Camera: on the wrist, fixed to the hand. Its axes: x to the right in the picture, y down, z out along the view.
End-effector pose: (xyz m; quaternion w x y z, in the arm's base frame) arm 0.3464 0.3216 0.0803 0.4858 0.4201 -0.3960 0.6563
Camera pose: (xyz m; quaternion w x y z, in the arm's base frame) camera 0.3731 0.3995 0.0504 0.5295 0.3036 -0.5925 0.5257
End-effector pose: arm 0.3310 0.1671 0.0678 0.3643 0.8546 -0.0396 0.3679
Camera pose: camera 0.2911 0.2448 0.0747 0.5541 0.7505 -0.1841 0.3097
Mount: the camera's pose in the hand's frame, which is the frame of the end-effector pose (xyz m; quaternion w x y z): -0.0089 -0.0393 -0.0778 0.9644 -0.2556 -0.0566 0.0366
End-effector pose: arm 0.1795 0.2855 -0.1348 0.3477 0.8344 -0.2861 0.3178
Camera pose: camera 0.1755 0.3704 -0.1137 0.5208 0.7234 -0.4074 0.1989
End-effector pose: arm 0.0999 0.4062 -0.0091 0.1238 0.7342 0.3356 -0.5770
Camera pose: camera 0.1334 0.4766 0.0309 0.3472 0.6561 0.4373 -0.5077
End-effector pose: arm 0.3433 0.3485 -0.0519 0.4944 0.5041 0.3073 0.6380
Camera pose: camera 0.2823 0.3611 -0.1135 0.5997 0.4072 0.0869 0.6834
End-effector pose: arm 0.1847 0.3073 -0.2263 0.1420 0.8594 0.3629 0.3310
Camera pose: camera 0.1070 0.3286 -0.1919 0.3650 0.8246 0.2259 0.3685
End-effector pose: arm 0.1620 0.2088 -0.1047 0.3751 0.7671 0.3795 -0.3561
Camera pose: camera 0.1449 0.2887 -0.0731 0.5924 0.6377 0.4077 -0.2761
